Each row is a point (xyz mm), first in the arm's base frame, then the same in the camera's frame.
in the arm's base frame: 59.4 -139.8 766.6
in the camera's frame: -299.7 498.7 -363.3
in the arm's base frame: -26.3 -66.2 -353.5
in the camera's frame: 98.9 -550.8 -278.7
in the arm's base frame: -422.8 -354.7 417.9
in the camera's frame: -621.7 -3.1 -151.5
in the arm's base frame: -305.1 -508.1 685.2
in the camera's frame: -651.3 301.3 -27.8
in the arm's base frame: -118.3 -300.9 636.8
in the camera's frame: -430.9 319.9 -204.6
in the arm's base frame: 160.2 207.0 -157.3
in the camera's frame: 228.3 -318.5 -556.7
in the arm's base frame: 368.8 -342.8 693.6
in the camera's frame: -24.5 584.4 -120.1
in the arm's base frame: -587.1 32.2 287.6
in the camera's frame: -653.4 -225.3 -530.0
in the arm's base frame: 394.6 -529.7 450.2
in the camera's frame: 69.7 393.5 102.5
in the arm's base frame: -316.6 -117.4 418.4
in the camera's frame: -489.0 22.0 -373.6
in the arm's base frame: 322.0 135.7 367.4
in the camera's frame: 144.8 228.7 -547.2
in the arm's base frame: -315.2 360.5 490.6
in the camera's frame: -441.5 44.9 -854.1
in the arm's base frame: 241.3 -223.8 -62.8
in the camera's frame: 193.3 -160.4 -138.5
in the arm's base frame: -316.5 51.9 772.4
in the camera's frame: -608.5 324.9 -592.6
